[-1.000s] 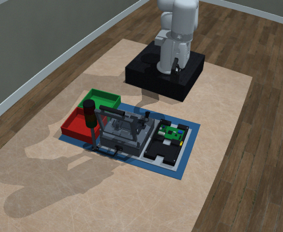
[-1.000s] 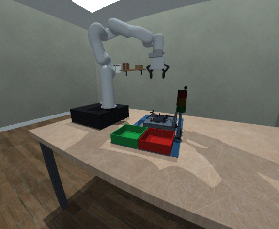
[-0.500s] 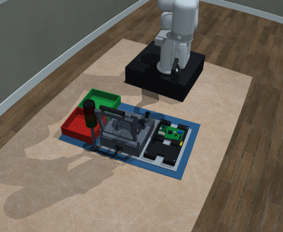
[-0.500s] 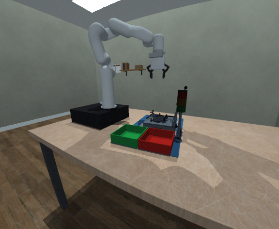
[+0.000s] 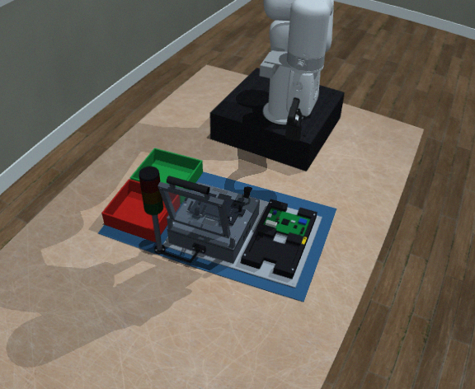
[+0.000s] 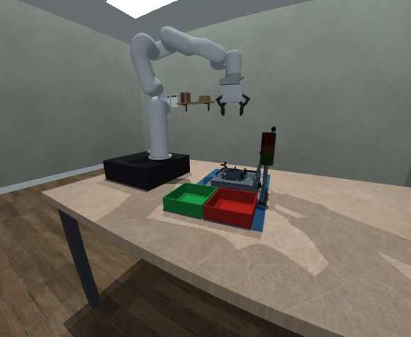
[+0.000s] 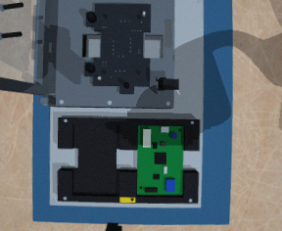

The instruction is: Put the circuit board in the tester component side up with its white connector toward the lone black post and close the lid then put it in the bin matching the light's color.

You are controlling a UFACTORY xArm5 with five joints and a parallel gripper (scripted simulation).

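Now: the green circuit board 310 mm below my hand. From my hand the other things lie so: lid (210 mm ahead, 140 mm to the right, 150 mm below); then green bin (370 mm to the right, 320 mm below); then black latch (10 mm ahead, 110 mm to the right, 240 mm below).
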